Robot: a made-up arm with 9 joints. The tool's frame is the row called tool.
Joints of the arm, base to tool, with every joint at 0 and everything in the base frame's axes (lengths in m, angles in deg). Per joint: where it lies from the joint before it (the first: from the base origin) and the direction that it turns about. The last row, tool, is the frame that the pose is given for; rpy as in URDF.
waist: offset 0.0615 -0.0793 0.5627 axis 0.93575 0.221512 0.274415
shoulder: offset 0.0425 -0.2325 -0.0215 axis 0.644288 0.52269 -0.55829
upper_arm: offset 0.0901 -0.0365 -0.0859 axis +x
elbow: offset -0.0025 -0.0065 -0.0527 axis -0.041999 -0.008 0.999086
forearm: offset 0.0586 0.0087 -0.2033 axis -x
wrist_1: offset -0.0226 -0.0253 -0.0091 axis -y
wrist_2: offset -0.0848 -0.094 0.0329 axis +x
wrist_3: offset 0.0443 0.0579 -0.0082 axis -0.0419 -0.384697 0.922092
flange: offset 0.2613 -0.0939 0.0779 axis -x
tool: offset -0.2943 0.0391 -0.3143 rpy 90 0 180
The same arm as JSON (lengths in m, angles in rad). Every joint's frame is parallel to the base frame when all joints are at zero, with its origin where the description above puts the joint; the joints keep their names.
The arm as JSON. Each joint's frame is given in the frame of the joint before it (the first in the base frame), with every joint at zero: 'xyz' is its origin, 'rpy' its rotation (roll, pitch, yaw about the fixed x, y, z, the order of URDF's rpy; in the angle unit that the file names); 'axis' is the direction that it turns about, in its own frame. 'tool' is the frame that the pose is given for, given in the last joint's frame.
{
  "units": {
    "length": "m",
    "angle": "rad"
  },
  "joints": [
    {
      "name": "waist",
      "type": "revolute",
      "origin": {
        "xyz": [
          0.0615,
          -0.0793,
          0.5627
        ],
        "rpy": [
          0.0,
          0.0,
          0.0
        ]
      },
      "axis": [
        0.935763,
        0.221491,
        0.274389
      ]
    },
    {
      "name": "shoulder",
      "type": "revolute",
      "origin": {
        "xyz": [
          0.0425,
          -0.2325,
          -0.0215
        ],
        "rpy": [
          0.0,
          0.0,
          0.0
        ]
      },
      "axis": [
        0.644288,
        0.52269,
        -0.55829
      ]
    },
    {
      "name": "upper_arm",
      "type": "revolute",
      "origin": {
        "xyz": [
          0.0901,
          -0.0365,
          -0.0859
        ],
        "rpy": [
          0.0,
          0.0,
          0.0
        ]
      },
      "axis": "+x"
    },
    {
      "name": "elbow",
      "type": "revolute",
      "origin": {
        "xyz": [
          -0.0025,
          -0.0065,
          -0.0527
        ],
        "rpy": [
          0.0,
          0.0,
          0.0
        ]
      },
      "axis": [
        -0.041999,
        -0.008,
        0.999086
      ]
    },
    {
      "name": "forearm",
      "type": "revolute",
      "origin": {
        "xyz": [
          0.0586,
          0.0087,
          -0.2033
        ],
        "rpy": [
          0.0,
          0.0,
          0.0
        ]
      },
      "axis": "-x"
    },
    {
      "name": "wrist_1",
      "type": "revolute",
      "origin": {
        "xyz": [
          -0.0226,
          -0.0253,
          -0.0091
        ],
        "rpy": [
          0.0,
          0.0,
          0.0
        ]
      },
      "axis": "-y"
    },
    {
      "name": "wrist_2",
      "type": "revolute",
      "origin": {
        "xyz": [
          -0.0848,
          -0.094,
          0.0329
        ],
        "rpy": [
          0.0,
          0.0,
          0.0
        ]
      },
      "axis": "+x"
    },
    {
      "name": "wrist_3",
      "type": "revolute",
      "origin": {
        "xyz": [
          0.0443,
          0.0579,
          -0.0082
        ],
        "rpy": [
          0.0,
          0.0,
          0.0
        ]
      },
      "axis": [
        -0.0419,
        -0.384697,
        0.922092
      ]
    },
    {
      "name": "flange",
      "type": "revolute",
      "origin": {
        "xyz": [
          0.2613,
          -0.0939,
          0.0779
        ],
        "rpy": [
          0.0,
          0.0,
          0.0
        ]
      },
      "axis": "-x"
    }
  ],
  "tool": {
    "origin": {
      "xyz": [
        -0.2943,
        0.0391,
        -0.3143
      ],
      "rpy": [
        1.5708,
        0.0,
        3.1416
      ]
    }
  }
}

